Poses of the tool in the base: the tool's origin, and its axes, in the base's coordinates. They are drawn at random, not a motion.
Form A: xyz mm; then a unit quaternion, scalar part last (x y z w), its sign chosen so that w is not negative.
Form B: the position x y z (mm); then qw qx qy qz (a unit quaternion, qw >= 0). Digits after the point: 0 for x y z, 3 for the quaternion.
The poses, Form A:
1: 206, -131, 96, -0.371, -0.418, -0.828, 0.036
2: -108, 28, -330, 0.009, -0.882, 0.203, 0.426
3: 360, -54, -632, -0.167, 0.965, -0.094, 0.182
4: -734, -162, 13, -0.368, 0.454, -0.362, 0.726
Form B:
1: 206, -131, 96, 0.036, -0.371, -0.418, -0.828
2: -108, 28, -330, 0.426, 0.009, -0.882, 0.203
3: 360, -54, -632, 0.182, -0.167, 0.965, -0.094
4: -734, -162, 13, 0.726, -0.368, 0.454, -0.362
